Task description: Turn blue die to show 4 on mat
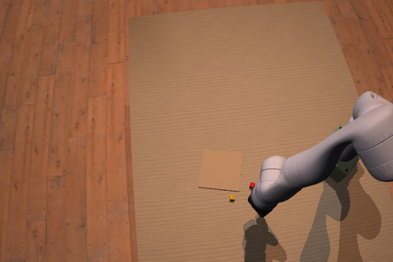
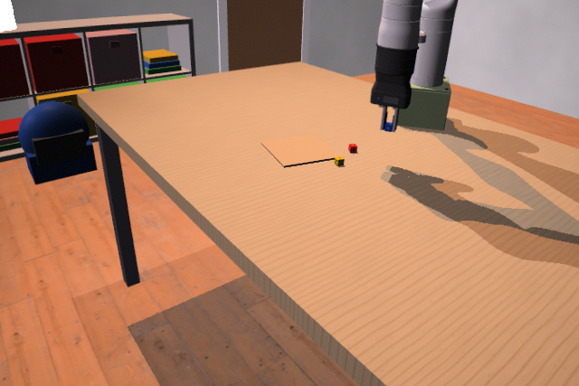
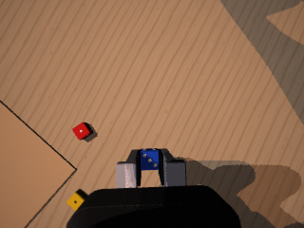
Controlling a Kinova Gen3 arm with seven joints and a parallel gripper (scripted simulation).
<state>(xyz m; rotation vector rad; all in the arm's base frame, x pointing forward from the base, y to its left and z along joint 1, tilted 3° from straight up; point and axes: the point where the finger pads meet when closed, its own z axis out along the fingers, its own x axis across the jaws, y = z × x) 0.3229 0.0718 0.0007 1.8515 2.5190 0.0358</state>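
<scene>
The tan mat is 80 mm ahead of my hand, 170 mm to the right of it and 90 mm below it. From my hand the other things lie so: yellow die (80 mm ahead, 70 mm to the right, 90 mm below); blue die (10 mm below); red die (80 mm to the right, 90 mm below).
</scene>
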